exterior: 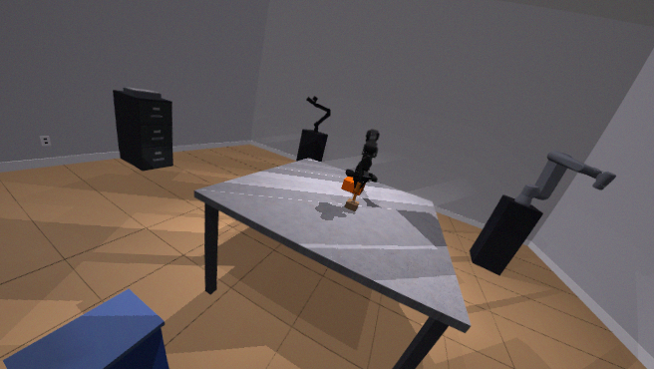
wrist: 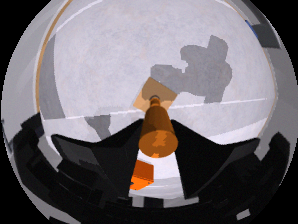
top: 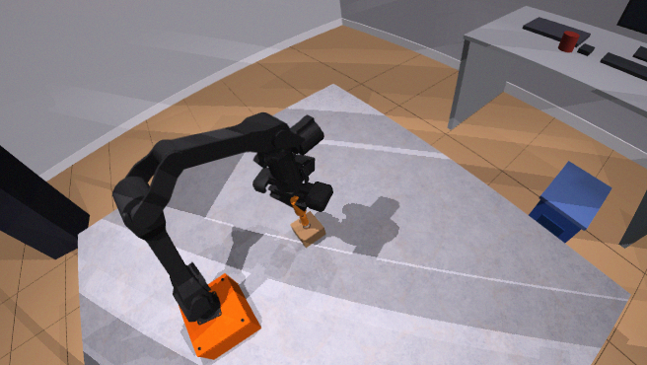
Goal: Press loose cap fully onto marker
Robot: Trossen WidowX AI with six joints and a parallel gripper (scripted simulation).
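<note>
Right now my gripper tip is 11 cm above the holder block. Round my gripper tip: orange cap: 1 cm above.
</note>
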